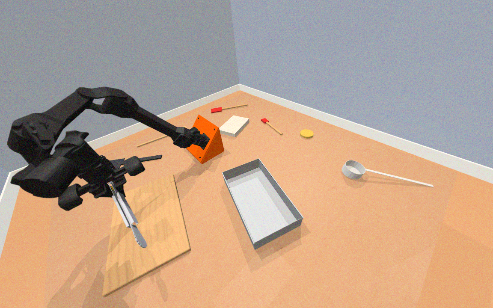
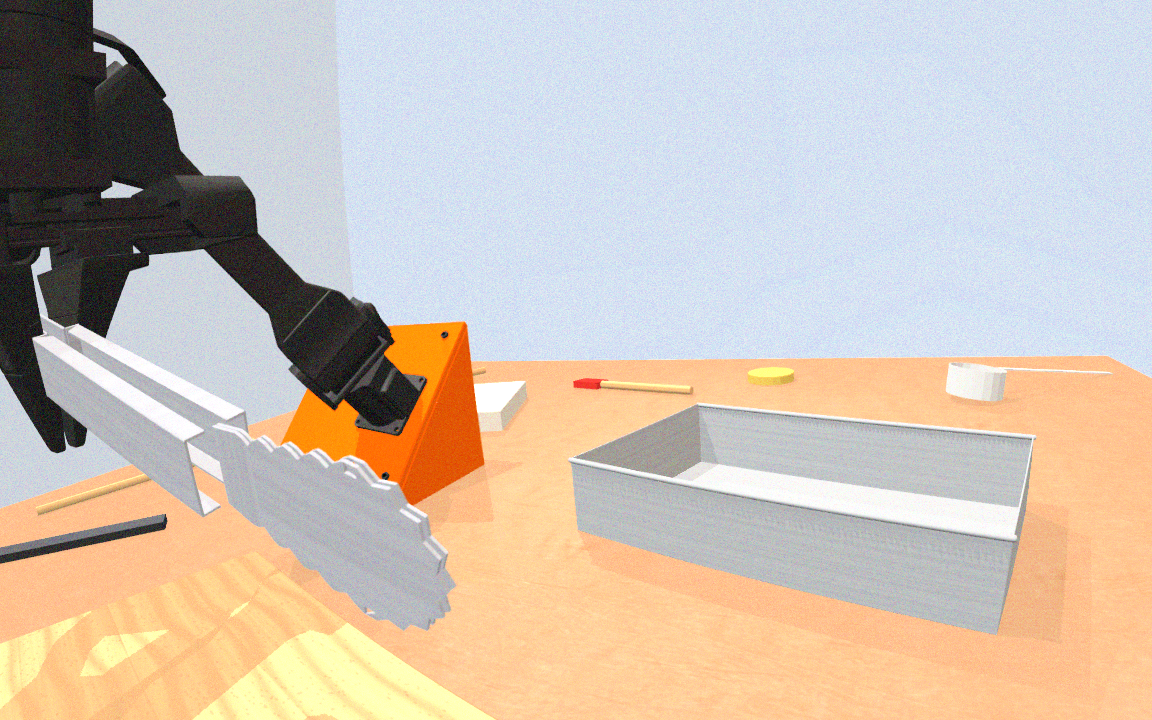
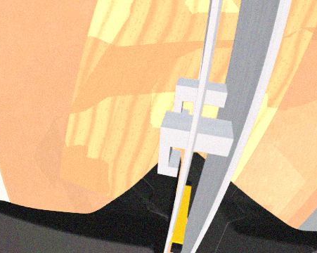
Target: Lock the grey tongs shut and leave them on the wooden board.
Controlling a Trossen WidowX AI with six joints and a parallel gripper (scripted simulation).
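The wooden board is 150 mm below my gripper tip. From my gripper tip the other things lie so: grey roasting tin 200 mm ahead, 360 mm to the left, 130 mm below; then black flat tool 420 mm behind, 10 mm to the right, 150 mm below; then white block 290 mm behind, 590 mm to the left, 140 mm below.
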